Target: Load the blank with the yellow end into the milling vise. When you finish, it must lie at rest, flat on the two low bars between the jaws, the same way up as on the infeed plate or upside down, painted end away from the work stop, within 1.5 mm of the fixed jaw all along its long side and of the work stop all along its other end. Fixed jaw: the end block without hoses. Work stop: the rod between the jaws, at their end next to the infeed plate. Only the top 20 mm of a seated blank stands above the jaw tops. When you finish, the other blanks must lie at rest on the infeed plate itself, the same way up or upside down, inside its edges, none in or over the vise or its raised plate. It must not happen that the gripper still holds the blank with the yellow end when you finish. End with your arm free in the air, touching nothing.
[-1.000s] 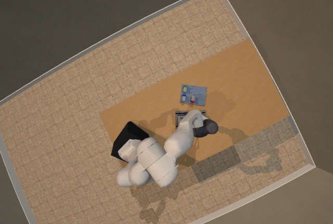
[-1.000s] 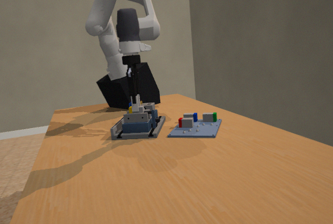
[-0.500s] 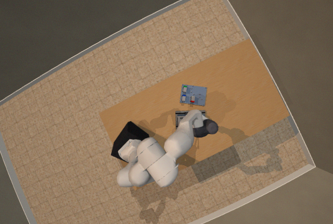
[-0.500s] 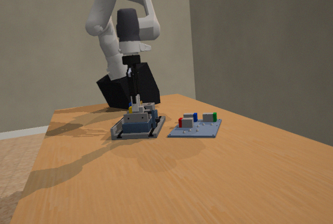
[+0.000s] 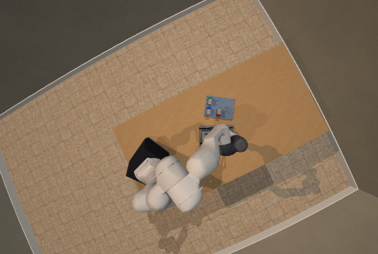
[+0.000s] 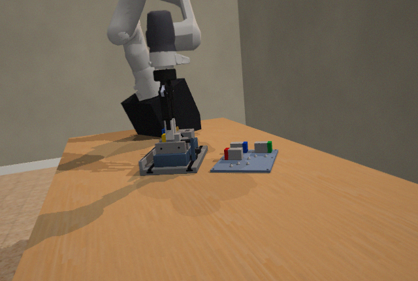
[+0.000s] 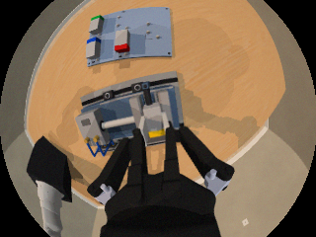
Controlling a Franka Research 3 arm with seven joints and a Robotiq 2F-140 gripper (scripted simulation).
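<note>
Now: hand 40 mm above the yellow-ended blank. Round my hand: infeed plate: 220 mm to the left, 130 mm below, 110 mm ahead; then red-ended blank: 190 mm to the left, 110 mm below, 80 mm ahead; then blue-ended blank: 260 mm to the left, 110 mm below, 10 mm ahead.
</note>
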